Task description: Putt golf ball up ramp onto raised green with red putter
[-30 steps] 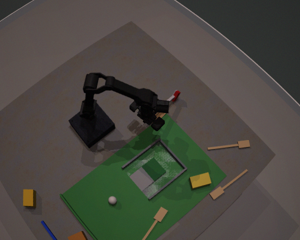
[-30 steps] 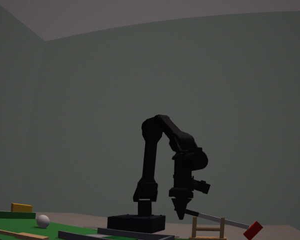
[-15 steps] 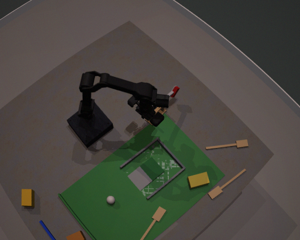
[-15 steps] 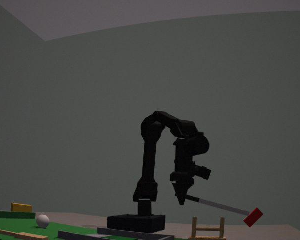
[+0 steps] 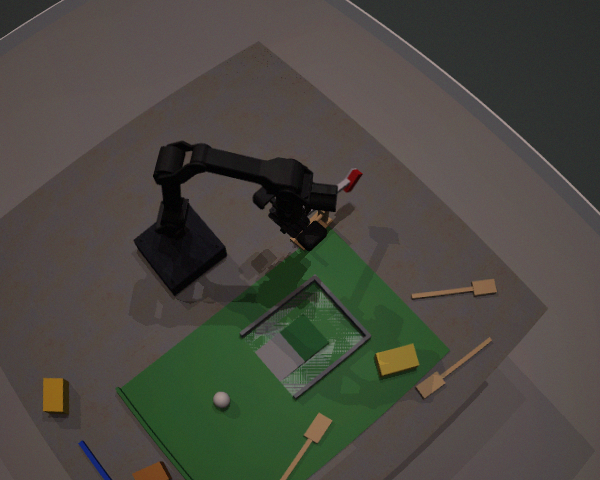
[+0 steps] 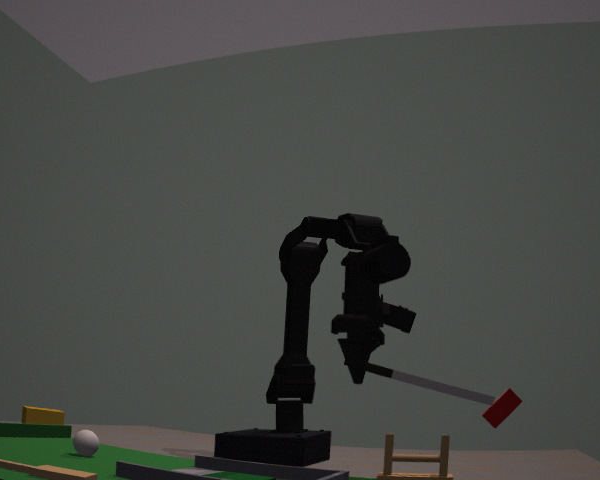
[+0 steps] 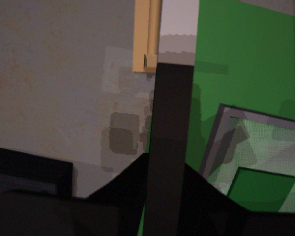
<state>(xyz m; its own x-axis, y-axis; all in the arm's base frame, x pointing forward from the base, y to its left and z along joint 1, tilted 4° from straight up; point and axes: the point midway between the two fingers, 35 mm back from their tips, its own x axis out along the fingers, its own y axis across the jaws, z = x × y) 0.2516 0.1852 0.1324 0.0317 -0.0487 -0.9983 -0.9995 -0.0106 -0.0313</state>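
Right now the red putter is 13 cm to the left of my gripper tip, 1 cm below it and 1 cm behind it. The rest, counted from my gripper tip: wooden stand 12 cm below, 10 cm to the left, 1 cm behind; then white golf ball 40 cm to the right, 16 cm ahead, 13 cm below; then blue stick 77 cm to the right, 15 cm ahead, 14 cm below.
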